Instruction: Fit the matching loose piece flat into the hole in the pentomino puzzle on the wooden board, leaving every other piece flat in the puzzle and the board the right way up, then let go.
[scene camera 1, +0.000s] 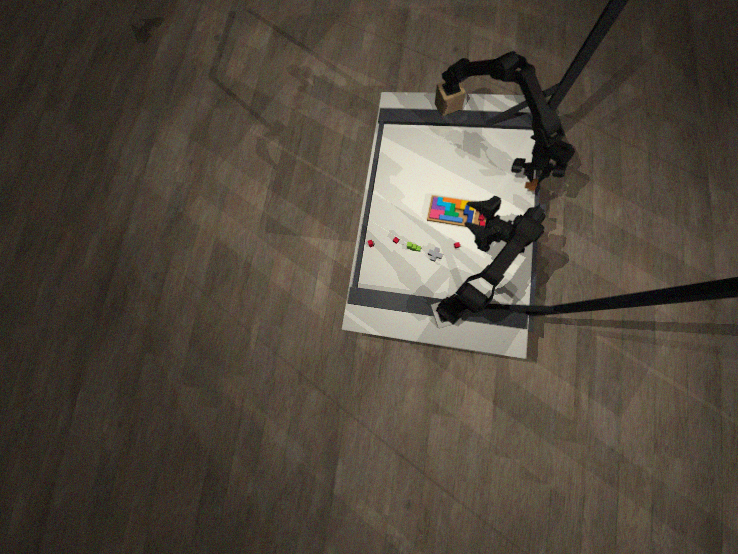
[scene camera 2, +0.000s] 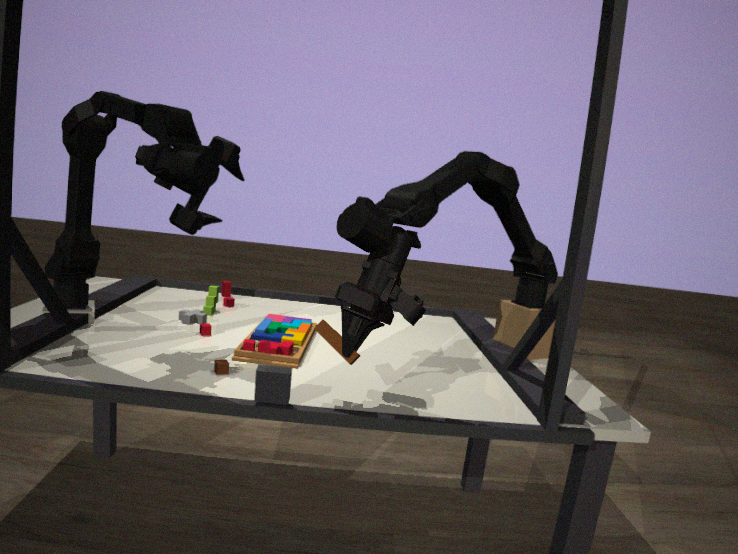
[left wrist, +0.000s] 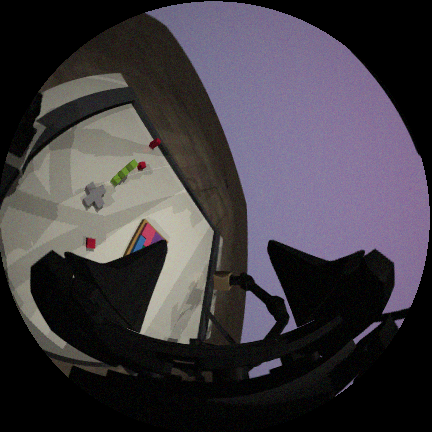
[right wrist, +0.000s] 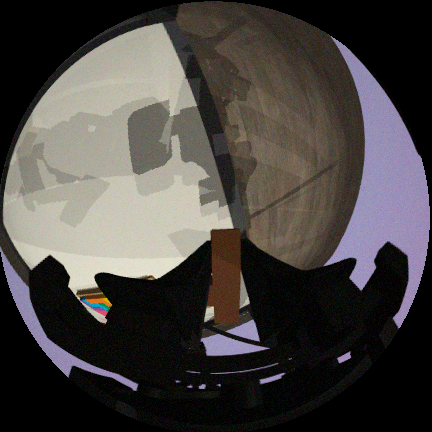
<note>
The left gripper (scene camera 2: 231, 200) is open, holding nothing. Further things: the right gripper (scene camera 2: 346, 356), a wooden puzzle board (scene camera 2: 293, 361) and a black frame post (scene camera 2: 611, 33).
The left gripper shows as well in scene camera 1 (scene camera 1: 465, 213) and in the left wrist view (left wrist: 218, 245). The right gripper shows as well in scene camera 1 (scene camera 1: 534, 183) and in the right wrist view (right wrist: 224, 244).
</note>
